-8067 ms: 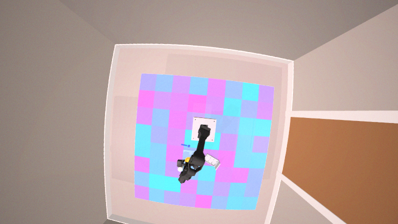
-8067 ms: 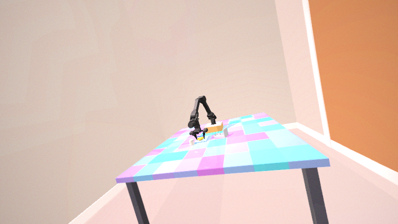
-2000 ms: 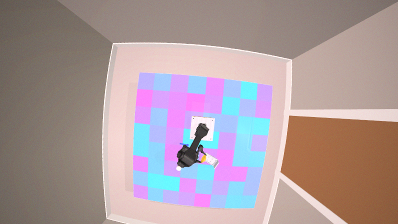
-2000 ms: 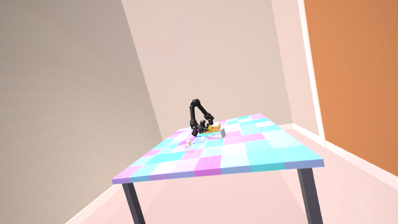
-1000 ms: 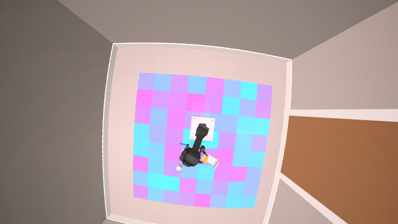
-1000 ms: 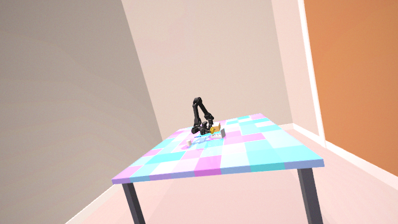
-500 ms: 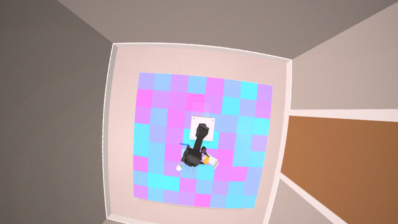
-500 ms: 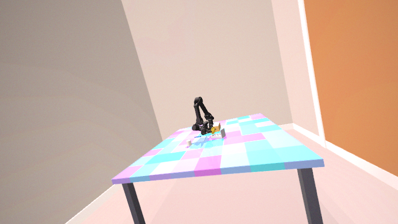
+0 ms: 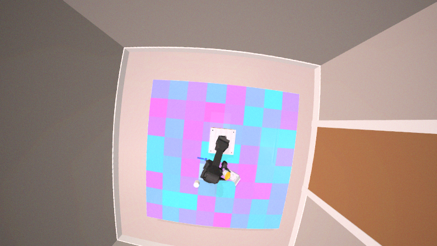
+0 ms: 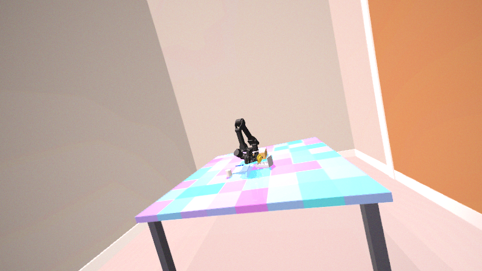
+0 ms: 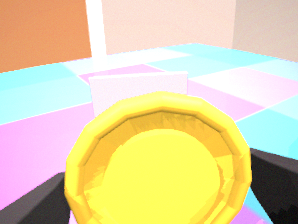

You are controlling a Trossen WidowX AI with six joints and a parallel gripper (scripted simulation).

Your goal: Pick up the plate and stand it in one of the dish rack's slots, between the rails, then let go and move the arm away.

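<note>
My gripper tip is now 4 cm above the dish rack, 2 cm to the right of it and 1 cm short of it. Also, from my gripper tip: yellow plate: 1 cm to the right; then small white cup: 26 cm to the right, 10 cm ahead, 4 cm below; then blue spoon: 21 cm to the right, 12 cm behind, 6 cm below.
</note>
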